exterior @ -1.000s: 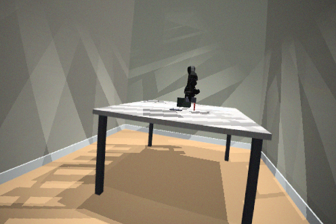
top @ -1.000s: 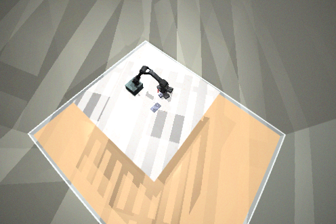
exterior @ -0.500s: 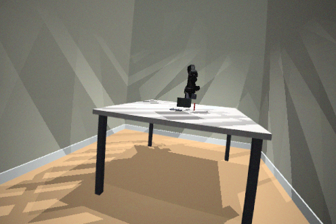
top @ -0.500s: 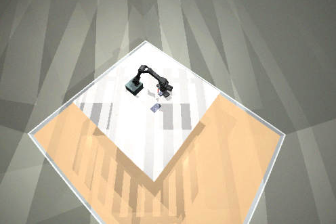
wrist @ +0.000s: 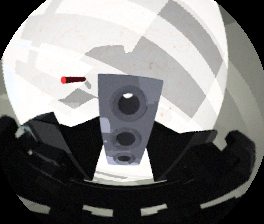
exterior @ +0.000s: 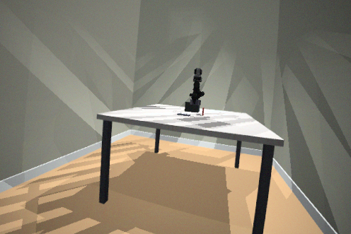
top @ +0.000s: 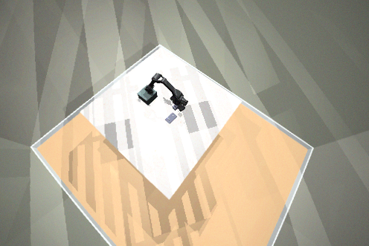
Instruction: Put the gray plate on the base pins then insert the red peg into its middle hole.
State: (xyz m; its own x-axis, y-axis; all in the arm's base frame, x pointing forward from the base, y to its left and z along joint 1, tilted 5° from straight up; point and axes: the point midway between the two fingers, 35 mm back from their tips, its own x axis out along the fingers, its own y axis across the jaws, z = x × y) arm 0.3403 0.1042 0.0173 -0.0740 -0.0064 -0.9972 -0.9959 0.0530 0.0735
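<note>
Now: gripper tip 2 cm short of the base, 10 cm to the left of it and 11 cm above it. Also, from my gripper tip: gray plate 3 cm above; then red peg 12 cm behind, 5 cm to the left, 8 cm below.
</note>
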